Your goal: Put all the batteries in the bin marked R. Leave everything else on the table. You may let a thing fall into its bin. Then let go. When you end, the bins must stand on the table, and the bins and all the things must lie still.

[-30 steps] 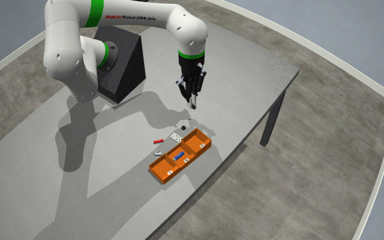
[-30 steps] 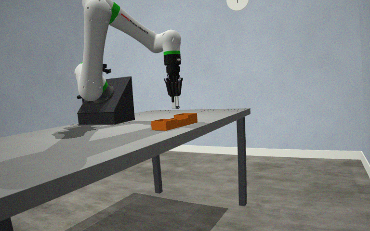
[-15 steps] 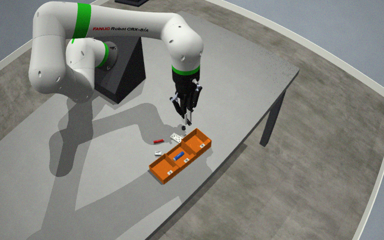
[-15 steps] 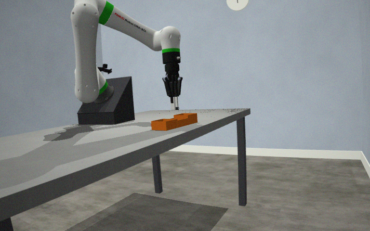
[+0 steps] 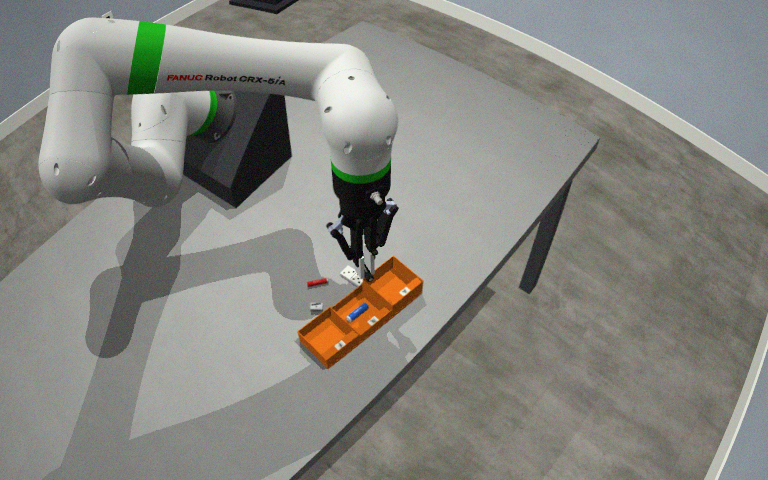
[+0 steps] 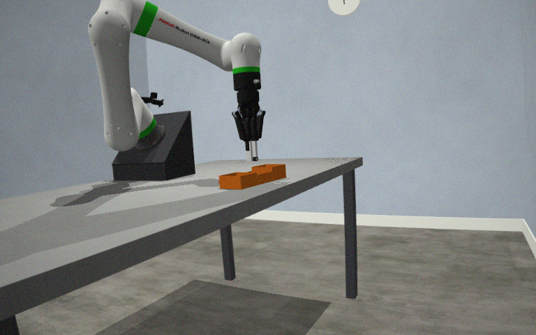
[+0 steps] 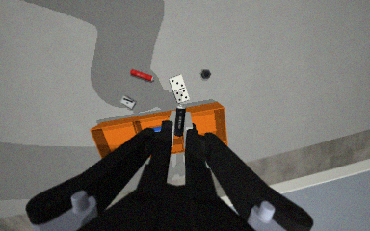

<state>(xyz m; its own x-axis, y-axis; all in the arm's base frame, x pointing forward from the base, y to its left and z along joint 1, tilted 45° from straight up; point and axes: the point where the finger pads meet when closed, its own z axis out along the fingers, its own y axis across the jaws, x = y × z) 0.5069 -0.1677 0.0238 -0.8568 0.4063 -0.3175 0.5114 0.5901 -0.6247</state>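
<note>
The orange bin lies 80 mm below my hand, 60 mm to the right of it and 30 mm ahead of it. From my hand the other things lie so: black battery 30 mm below; then blue battery 90 mm below, 60 mm to the right, 20 mm ahead; then white domino 100 mm below, 40 mm behind, 20 mm to the left.
</note>
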